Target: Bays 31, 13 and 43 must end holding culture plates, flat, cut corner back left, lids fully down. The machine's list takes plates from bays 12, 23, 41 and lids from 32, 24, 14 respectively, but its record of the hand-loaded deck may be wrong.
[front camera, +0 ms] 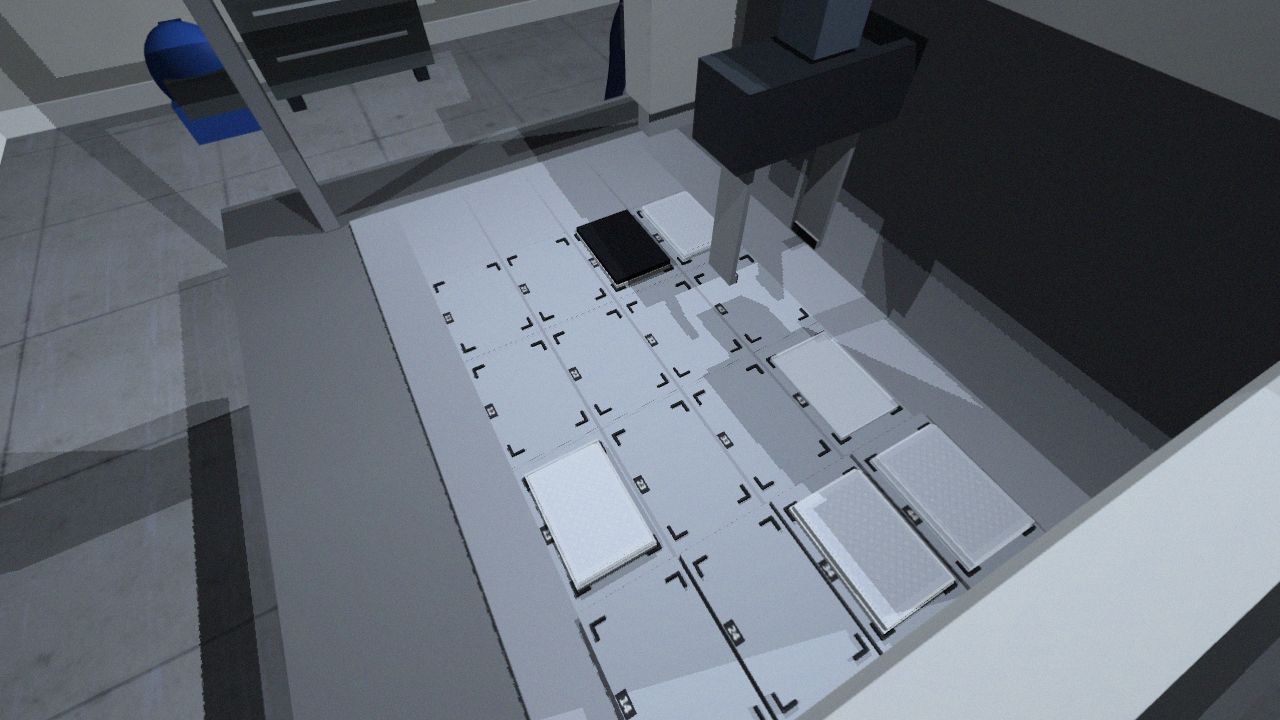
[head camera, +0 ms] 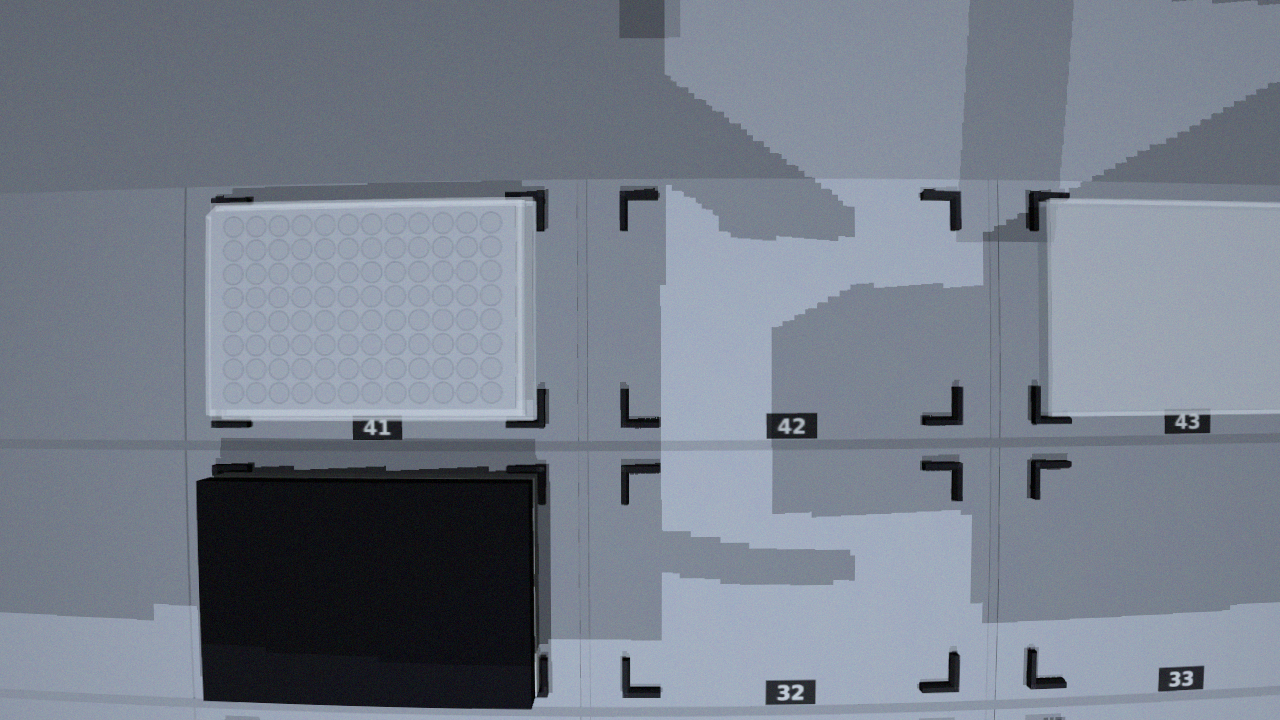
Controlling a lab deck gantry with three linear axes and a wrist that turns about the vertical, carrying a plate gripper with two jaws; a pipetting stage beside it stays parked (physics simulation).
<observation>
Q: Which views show the patterned pale piece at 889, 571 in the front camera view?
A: The front camera view only.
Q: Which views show the black lid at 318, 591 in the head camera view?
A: The front camera view and the head camera view: all of them.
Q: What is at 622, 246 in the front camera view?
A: A black lid.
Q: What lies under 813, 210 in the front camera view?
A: My gripper.
</observation>
